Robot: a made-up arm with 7 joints.
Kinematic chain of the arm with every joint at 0, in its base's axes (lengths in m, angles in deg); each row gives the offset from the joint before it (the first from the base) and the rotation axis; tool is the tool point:
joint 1: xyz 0 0 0.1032 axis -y
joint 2: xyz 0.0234 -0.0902 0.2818 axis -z
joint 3: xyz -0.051 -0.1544 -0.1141 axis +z
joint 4: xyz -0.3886 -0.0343 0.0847 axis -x
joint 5: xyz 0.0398 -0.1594 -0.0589 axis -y
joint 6: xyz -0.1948 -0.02 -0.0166 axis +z
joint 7: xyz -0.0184 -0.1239 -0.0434 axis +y
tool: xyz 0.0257 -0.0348 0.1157
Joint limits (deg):
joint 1: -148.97..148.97
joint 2: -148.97..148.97
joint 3: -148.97..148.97
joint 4: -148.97..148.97
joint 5: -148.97..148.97
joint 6: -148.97..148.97
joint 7: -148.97..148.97
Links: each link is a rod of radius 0.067 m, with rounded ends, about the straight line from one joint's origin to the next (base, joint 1, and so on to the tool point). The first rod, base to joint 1, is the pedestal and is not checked.
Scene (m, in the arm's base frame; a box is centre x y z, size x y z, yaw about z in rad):
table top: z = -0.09
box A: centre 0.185 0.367 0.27 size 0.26 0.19 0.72 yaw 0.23
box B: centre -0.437 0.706 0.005 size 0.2 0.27 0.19 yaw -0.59
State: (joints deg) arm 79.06 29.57 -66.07 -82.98 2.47 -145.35 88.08
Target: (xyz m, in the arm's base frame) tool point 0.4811 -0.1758 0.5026
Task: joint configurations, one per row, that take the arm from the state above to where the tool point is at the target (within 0.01 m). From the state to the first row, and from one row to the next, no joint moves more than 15 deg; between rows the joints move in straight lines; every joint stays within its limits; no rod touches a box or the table.
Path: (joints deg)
1: 81.15 30.34 -77.58 -90.56 0.40 -141.24 86.56
2: 83.23 31.11 -89.10 -98.14 -1.67 -137.13 85.04
3: 85.32 31.88 -100.61 -105.72 -3.74 -133.02 83.52
4: 87.40 32.66 -112.12 -113.30 -5.81 -128.92 82.00
5: 83.85 31.95 -117.97 -120.48 -17.48 -133.93 87.18
6: 80.30 31.24 -123.82 -127.67 -29.14 -138.94 92.36
7: 76.76 30.54 -129.67 -134.85 -40.81 -143.96 97.54
8: 73.21 29.83 -135.52 -142.03 -52.48 -148.97 102.72
9: 63.93 33.19 -132.09 -133.59 -39.87 -145.11 100.64
10: 54.65 36.56 -128.67 -125.15 -27.27 -141.25 98.56
11: 45.37 39.92 -125.25 -116.70 -14.67 -137.40 96.48
12: 36.08 43.28 -121.83 -108.26 -2.07 -133.54 94.40
13: 26.80 46.64 -118.40 -99.82 10.53 -129.68 92.32

